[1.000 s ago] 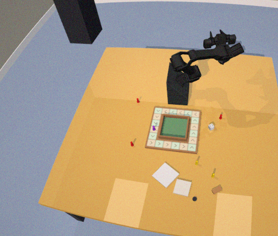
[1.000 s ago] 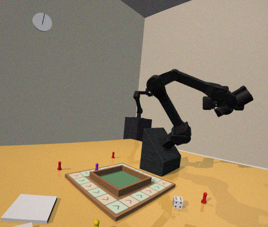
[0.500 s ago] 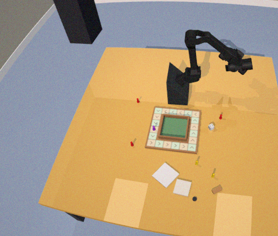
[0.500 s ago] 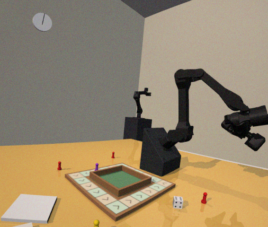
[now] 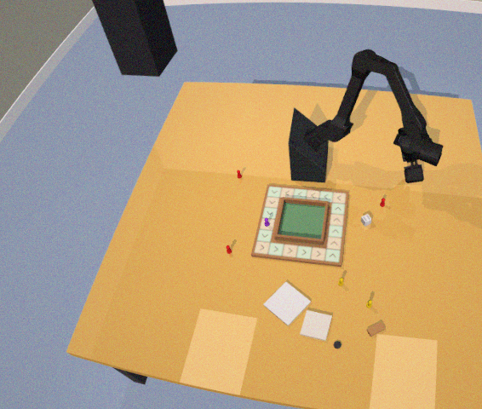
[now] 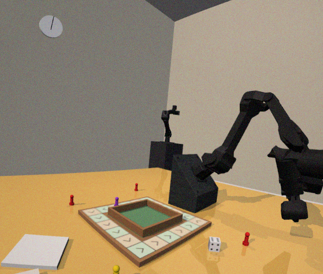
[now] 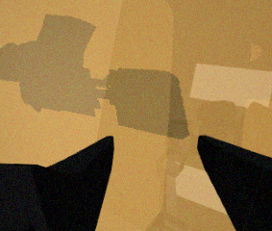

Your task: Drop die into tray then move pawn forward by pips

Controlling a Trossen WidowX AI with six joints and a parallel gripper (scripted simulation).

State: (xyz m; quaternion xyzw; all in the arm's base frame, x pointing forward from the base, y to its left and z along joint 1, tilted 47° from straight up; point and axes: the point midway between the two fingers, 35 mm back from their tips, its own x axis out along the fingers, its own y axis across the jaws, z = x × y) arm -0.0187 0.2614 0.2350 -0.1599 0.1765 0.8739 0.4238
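Right now my gripper tip is 25 cm short of the white die, 13 cm to the left of it and 5 cm above it. Also, from my gripper tip: brown block 61 cm ahead, 6 cm below, 4 cm to the right; green dice tray 33 cm to the right, 30 cm ahead, 6 cm below; purple pawn 44 cm to the right, 33 cm ahead, 3 cm below.
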